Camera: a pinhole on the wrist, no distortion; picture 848 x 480 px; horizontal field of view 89.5 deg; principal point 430.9 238.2 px. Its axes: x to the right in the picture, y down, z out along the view. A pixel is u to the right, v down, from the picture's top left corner.
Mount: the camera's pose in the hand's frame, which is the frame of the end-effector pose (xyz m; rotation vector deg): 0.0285 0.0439 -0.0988 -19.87 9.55 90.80
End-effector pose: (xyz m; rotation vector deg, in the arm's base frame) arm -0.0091 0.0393 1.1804 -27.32 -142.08 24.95
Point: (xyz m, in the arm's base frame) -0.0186 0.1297 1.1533
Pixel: 459.6 171.0
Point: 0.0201 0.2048 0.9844
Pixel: 620.1 307.7
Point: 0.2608 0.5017 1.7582
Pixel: behind the camera
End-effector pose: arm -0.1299 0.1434 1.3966 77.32 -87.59 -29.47
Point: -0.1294 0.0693 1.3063
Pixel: outside the picture
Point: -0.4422 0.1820 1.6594
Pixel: 732.4 180.0
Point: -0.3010 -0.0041 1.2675
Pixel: 109.7 136.1
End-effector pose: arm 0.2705 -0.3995 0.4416 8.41 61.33 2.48
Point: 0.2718 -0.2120 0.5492
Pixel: 677.7 420.1
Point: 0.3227 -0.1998 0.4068
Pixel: 749.0 40.2
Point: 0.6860 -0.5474 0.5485
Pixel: 116.9 130.7
